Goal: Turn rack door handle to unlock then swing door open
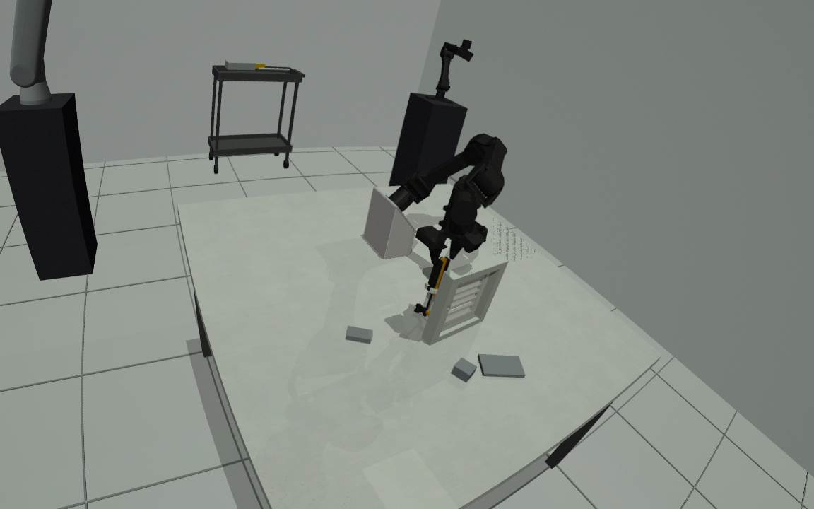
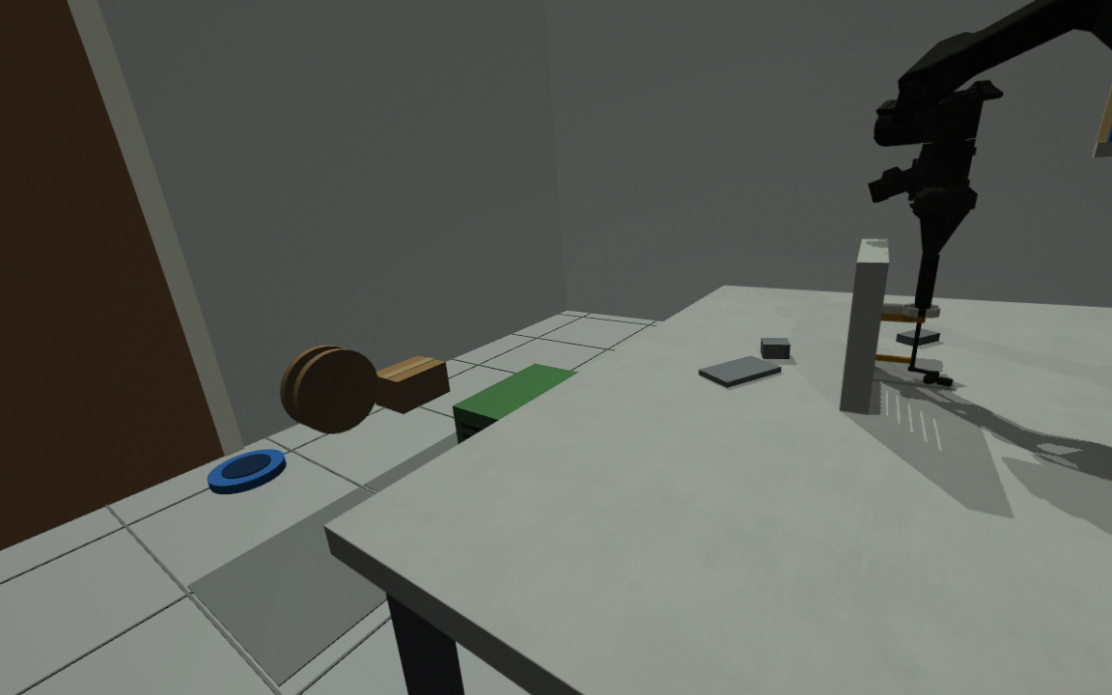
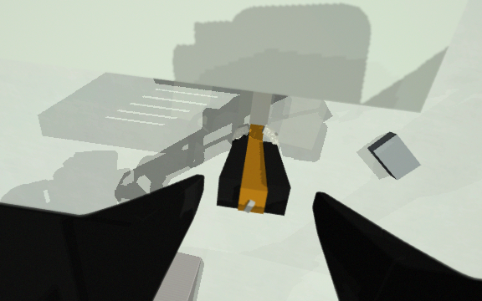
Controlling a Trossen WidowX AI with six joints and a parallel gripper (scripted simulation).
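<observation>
My gripper tip is 10 mm past the upright handle and 70 mm above it. From my gripper tip the other things lie so: flat grey plate (230 mm ahead, 100 mm to the left, 190 mm below).
</observation>
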